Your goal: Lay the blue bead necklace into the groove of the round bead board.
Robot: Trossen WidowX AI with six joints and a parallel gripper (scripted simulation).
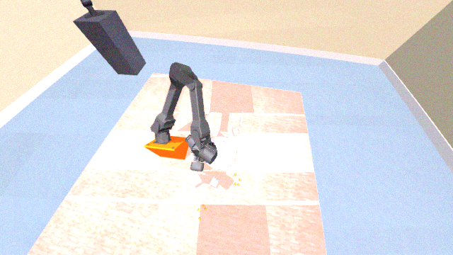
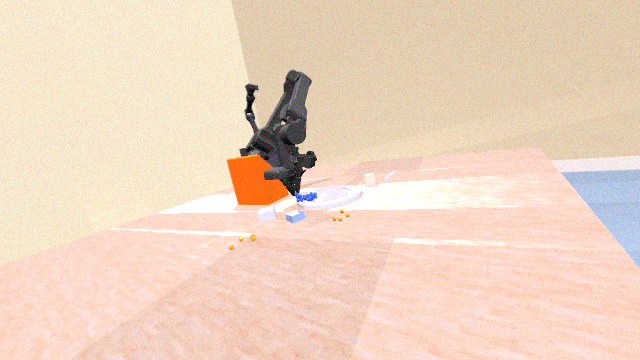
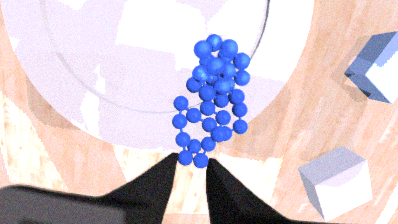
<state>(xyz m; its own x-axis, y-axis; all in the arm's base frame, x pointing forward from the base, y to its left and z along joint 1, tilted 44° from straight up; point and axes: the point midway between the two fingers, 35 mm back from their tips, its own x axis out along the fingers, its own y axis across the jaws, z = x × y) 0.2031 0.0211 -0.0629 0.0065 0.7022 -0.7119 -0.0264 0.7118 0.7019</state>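
The round white bead board lies 9 cm ahead of my gripper tip, 4 cm to the left of it and 2 cm below it. Also, from my gripper tip: white block 13 cm to the right, 2 cm below, 1 cm behind; light blue cube 13 cm to the right, 9 cm ahead, 2 cm below; beige cube 18 cm to the left, 18 cm ahead, 1 cm below.
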